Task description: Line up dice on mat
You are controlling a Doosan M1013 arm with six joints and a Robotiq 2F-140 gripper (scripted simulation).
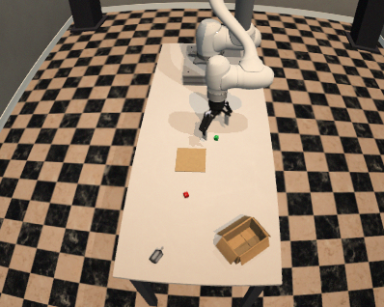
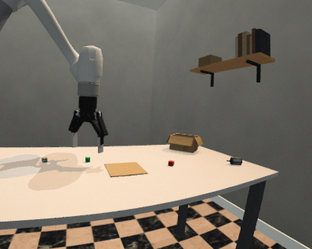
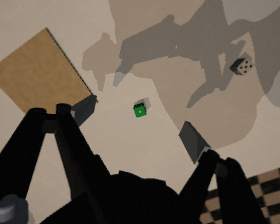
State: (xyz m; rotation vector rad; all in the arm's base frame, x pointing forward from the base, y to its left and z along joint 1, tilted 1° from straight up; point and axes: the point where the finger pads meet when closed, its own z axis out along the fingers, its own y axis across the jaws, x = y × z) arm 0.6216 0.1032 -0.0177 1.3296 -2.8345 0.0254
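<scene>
Right now the green die is 50 mm below my hand. Also, from my hand: red die: 350 mm ahead, 90 mm to the right, 50 mm below; then white die: 180 mm behind, 50 mm below; then tan mat: 150 mm ahead, 100 mm to the right, 60 mm below.
</scene>
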